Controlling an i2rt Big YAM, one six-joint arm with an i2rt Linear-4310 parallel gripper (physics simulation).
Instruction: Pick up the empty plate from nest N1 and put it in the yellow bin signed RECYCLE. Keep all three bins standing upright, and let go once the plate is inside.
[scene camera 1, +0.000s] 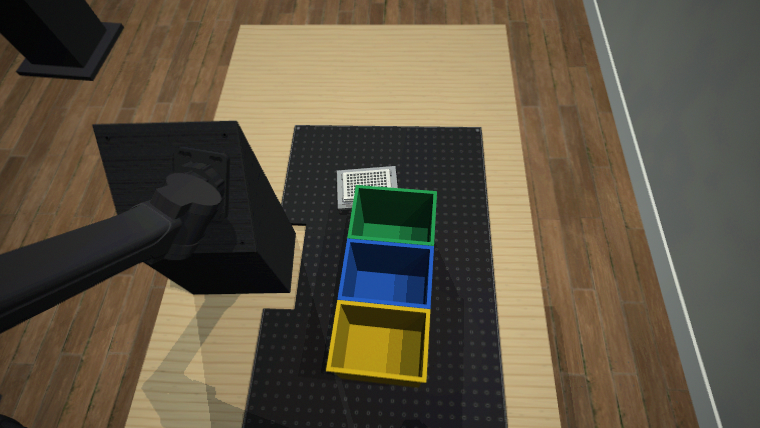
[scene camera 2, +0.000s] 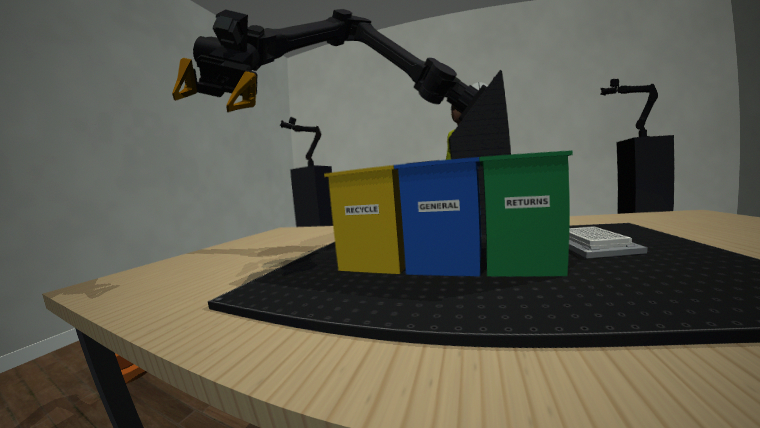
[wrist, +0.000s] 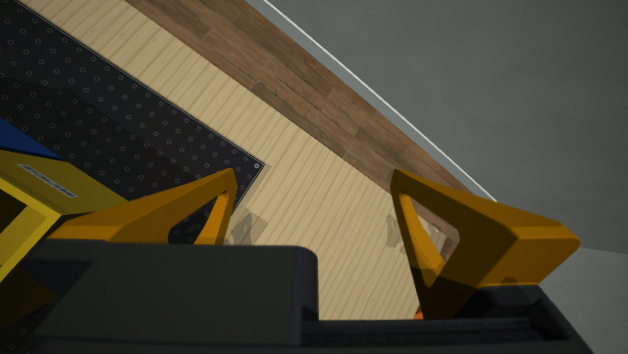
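Pixels of known places: gripper, fingertip midpoint: (scene camera 2: 200, 102) (wrist: 313, 177); arm's base at its link origin: (scene camera 1: 204, 183) (scene camera 2: 475, 106).
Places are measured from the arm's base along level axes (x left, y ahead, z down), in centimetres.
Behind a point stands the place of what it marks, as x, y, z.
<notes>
The white gridded plate (scene camera 1: 366, 181) @(23.5, 23.0, 33.8) (scene camera 2: 599, 235) @(23.3, 25.4, 33.8) lies flat on a grey nest (scene camera 1: 340, 203) @(16.9, 16.9, 35.1) (scene camera 2: 616, 252) @(24.0, 31.3, 35.6), beside the green bin. In scene camera 1 the green bin's rim hides a corner of it. The yellow RECYCLE bin (scene camera 1: 374, 348) @(-18.4, 30.4, 36.1) (scene camera 2: 365, 233) @(-19.0, 40.9, 29.3) (wrist: 85, 190) @(-21.0, 40.9, 29.4) stands upright at the other end of the row. My gripper (scene camera 2: 199, 104) @(-40.1, 55.7, 4.6) (wrist: 313, 177) @(-40.1, 55.7, 4.6) is open, with nothing between its orange fingers. It hangs high in the air, past the yellow bin's side and away from the plate. In scene camera 1 the gripper does not show.
The blue GENERAL bin (scene camera 1: 388, 276) @(-1.3, 31.7, 36.1) (scene camera 2: 440, 233) @(-6.2, 40.7, 29.4) (wrist: 22, 140) @(-9.0, 40.8, 32.8) and green RETURNS bin (scene camera 1: 396, 231) @(10.8, 32.4, 36.1) (scene camera 2: 526, 233) @(6.6, 40.6, 29.7) stand upright in a row with the yellow one. All stand on a black perforated board (scene camera 1: 462, 350) @(-16.5, 50.0, 36.3) (scene camera 2: 452, 313) @(-2.9, 52.9, 36.3) (wrist: 165, 120) @(-19.3, 55.3, 36.3). A black arm mount (scene camera 1: 212, 212) (scene camera 2: 483, 127) @(1.6, 7.1, 7.9) stands beside the board.
</notes>
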